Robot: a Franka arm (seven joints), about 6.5 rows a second.
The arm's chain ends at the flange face. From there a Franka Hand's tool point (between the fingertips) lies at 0.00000 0.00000 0.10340 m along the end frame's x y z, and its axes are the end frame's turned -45 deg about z.
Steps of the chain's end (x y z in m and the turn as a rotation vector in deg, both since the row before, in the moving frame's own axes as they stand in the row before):
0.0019 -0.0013 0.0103 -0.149 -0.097 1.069
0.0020 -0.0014 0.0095 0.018 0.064 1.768
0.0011 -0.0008 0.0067 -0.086 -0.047 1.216
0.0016 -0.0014 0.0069 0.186 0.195 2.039
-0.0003 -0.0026 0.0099 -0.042 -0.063 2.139
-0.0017 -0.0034 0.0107 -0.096 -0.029 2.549
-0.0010 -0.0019 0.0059 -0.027 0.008 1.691
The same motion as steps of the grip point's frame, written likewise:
0.0019 0.0005 0.0103 -0.037 -0.174 1.069
0.0025 0.0005 0.0095 -0.033 0.058 1.768
0.0012 0.0003 0.0067 -0.028 -0.094 1.216
0.0026 0.0002 0.0069 -0.006 0.269 2.039
0.0015 -0.0021 0.0099 0.015 -0.074 2.139
0.0010 -0.0035 0.0107 -0.047 -0.088 2.549
0.0006 -0.0020 0.0059 -0.025 -0.013 1.691

